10 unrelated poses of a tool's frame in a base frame.
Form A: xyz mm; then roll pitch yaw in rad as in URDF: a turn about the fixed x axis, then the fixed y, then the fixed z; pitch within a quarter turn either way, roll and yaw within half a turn.
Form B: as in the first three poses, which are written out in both.
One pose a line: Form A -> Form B
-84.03 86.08 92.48 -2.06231 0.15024 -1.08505 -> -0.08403 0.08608 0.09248 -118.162 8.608 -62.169
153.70 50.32 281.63 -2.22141 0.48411 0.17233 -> 0.15370 0.05032 0.28163 -127.277 27.737 9.874
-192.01 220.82 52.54 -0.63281 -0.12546 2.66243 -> -0.19201 0.22082 0.05254 -36.257 -7.188 152.546
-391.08 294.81 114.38 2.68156 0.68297 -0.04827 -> -0.39108 0.29481 0.11438 153.642 39.131 -2.766
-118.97 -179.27 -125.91 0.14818 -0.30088 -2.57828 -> -0.11897 -0.17927 -0.12591 8.490 -17.239 -147.725
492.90 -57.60 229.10 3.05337 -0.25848 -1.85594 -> 0.49290 -0.05760 0.22910 174.945 -14.810 -106.338
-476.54 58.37 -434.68 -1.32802 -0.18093 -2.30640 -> -0.47654 0.05837 -0.43468 -76.090 -10.367 -132.147
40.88 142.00 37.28 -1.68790 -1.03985 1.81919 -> 0.04088 0.14200 0.03728 -96.710 -59.579 104.232
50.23 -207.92 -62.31 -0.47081 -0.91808 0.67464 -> 0.05023 -0.20792 -0.06231 -26.975 -52.602 38.654
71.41 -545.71 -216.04 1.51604 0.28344 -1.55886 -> 0.07141 -0.54571 -0.21604 86.863 16.240 -89.316
